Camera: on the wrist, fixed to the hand. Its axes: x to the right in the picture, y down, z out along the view.
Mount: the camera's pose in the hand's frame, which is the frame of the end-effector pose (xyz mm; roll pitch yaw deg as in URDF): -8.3 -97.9 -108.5 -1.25 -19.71 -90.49
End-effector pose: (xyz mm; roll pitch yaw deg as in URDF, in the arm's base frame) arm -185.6 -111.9 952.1 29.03 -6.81 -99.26
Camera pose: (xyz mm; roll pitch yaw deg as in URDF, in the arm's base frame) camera -219.5 -115.1 809.7 5.41 9.31 171.39
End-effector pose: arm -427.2 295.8 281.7 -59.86 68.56 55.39
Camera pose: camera -295.3 235.2 300.5 -87.34 -21.53 44.17
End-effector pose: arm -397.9 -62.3 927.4 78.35 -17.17 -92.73
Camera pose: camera -312.8 -93.2 812.4 28.72 54.91 -157.58
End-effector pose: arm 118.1 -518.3 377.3 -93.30 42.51 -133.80
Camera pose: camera -0.4 -493.5 459.6 -114.68 -43.15 -101.40
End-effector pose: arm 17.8 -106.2 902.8 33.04 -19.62 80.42
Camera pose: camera 47.2 -69.9 764.1 18.61 12.70 -5.48
